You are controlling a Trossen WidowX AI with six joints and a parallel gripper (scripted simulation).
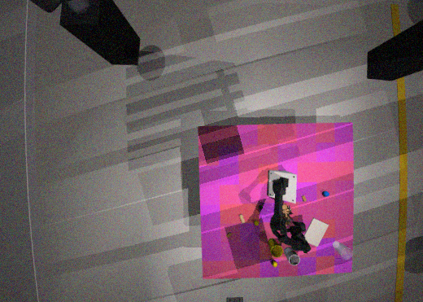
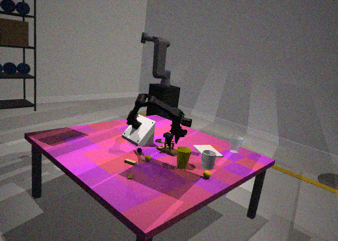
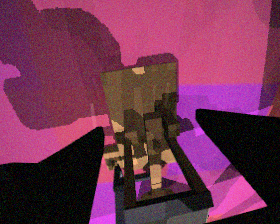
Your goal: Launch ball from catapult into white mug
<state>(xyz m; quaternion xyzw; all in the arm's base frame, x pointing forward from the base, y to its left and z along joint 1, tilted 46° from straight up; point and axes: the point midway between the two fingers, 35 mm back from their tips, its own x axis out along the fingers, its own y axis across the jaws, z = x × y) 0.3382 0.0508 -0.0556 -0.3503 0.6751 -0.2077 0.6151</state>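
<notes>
Now: gripper tip 100 mm past the black ball, 210 mm to the left of it and 40 mm above it. Round my gripper tip: yellow cup: 200 mm ahead, 90 mm to the right, 30 mm below; then white mug: 280 mm ahead, 60 mm to the left, 30 mm below; then wooden catapult: 60 mm behind, 10 mm below.
</notes>
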